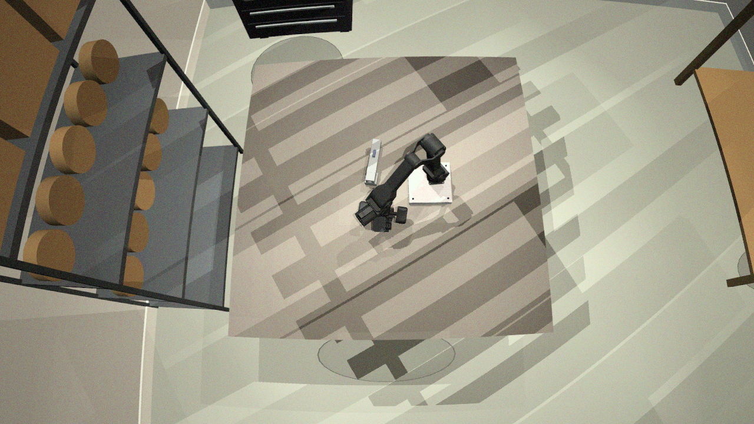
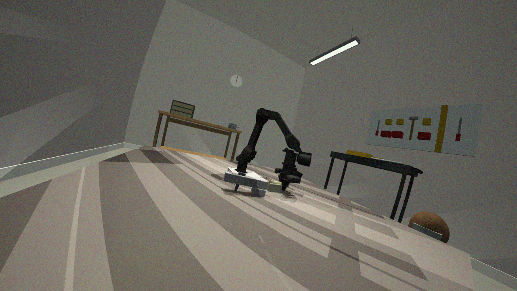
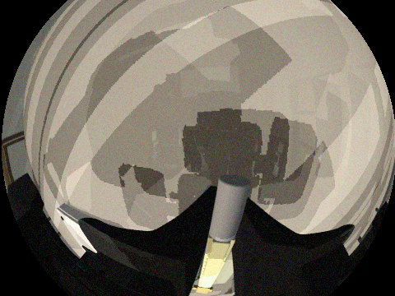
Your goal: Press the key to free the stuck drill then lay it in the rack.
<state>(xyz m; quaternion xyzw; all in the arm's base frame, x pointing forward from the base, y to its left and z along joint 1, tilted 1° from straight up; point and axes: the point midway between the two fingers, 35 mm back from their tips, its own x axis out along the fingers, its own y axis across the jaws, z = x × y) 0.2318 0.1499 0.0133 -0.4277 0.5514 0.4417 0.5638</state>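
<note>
My gripper tip is 1 cm past the drill, 4 cm to the left of it and 4 cm below it. Round my gripper tip: blue key 1 cm ahead, 26 cm to the right, 4 cm above; then dark grey rack 1 cm behind, 5 cm to the right, 1 cm above.
</note>
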